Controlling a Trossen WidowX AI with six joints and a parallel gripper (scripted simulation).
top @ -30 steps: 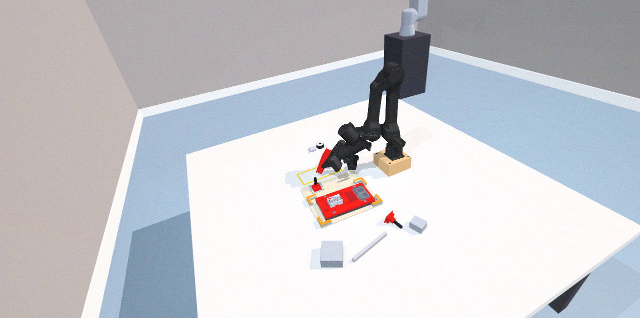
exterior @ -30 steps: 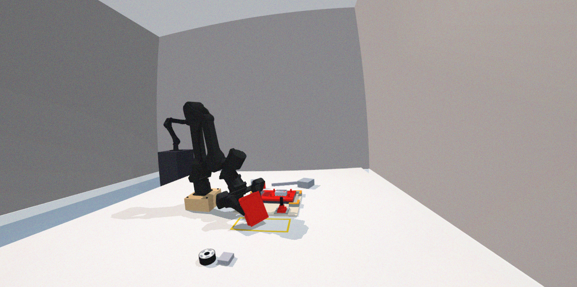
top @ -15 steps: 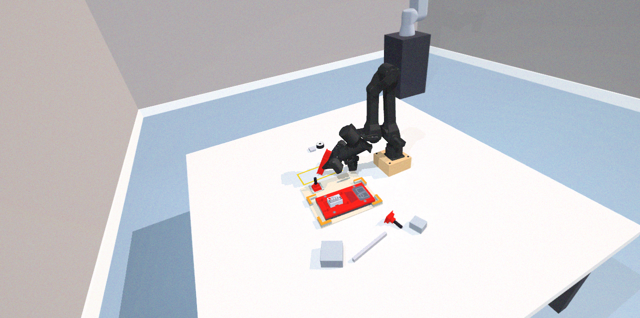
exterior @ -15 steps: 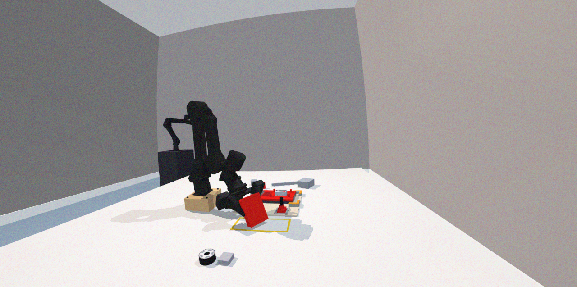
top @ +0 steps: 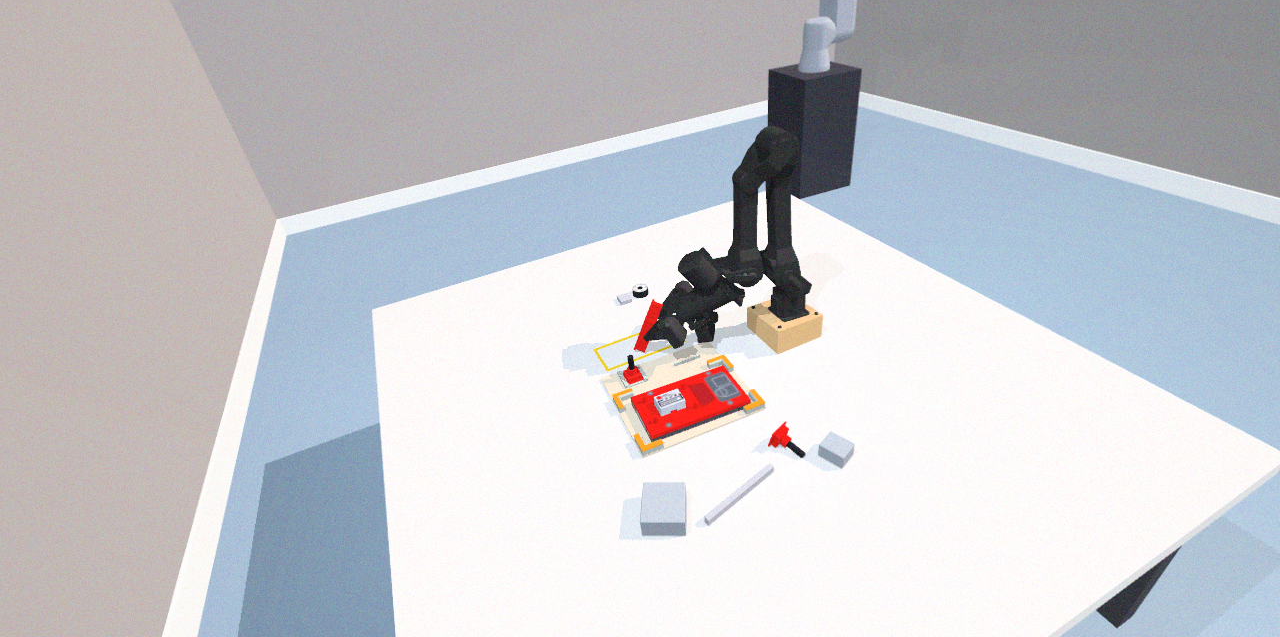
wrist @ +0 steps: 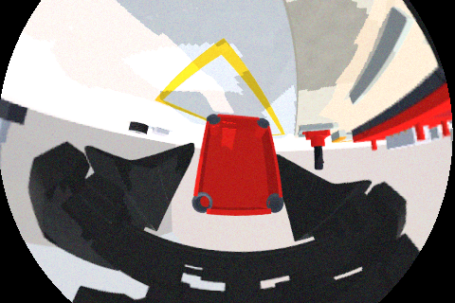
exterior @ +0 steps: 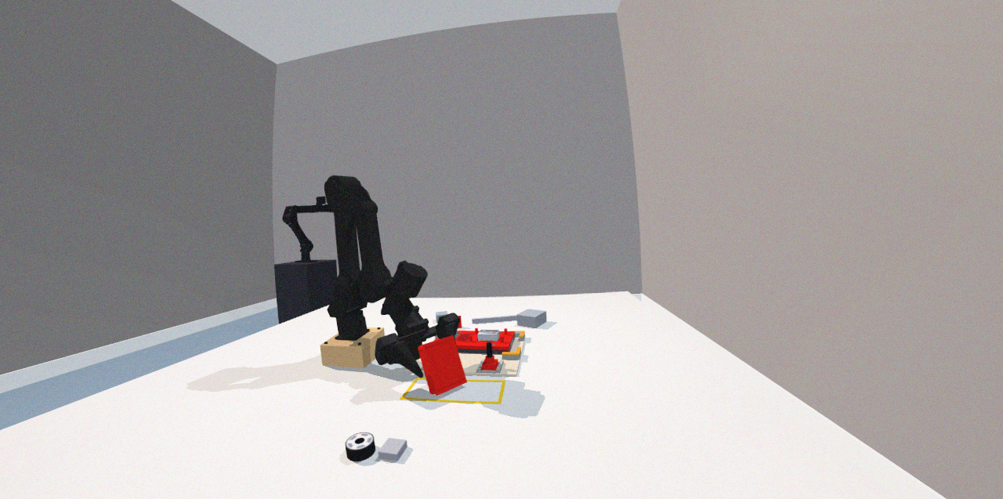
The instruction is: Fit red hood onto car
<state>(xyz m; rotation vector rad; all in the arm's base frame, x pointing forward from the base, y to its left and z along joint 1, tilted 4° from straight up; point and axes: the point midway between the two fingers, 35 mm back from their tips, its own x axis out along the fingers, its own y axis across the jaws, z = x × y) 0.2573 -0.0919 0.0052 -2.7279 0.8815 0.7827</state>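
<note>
Right now my gripper tip is 1 cm below the red hood. Round my gripper tip: grey engine block (5 cm ahead, 22 cm to the left, 2 cm below); black wheel (5 cm behind, 20 cm to the right, 3 cm below); grey rod (2 cm ahead, 43 cm to the left, 3 cm below).
</note>
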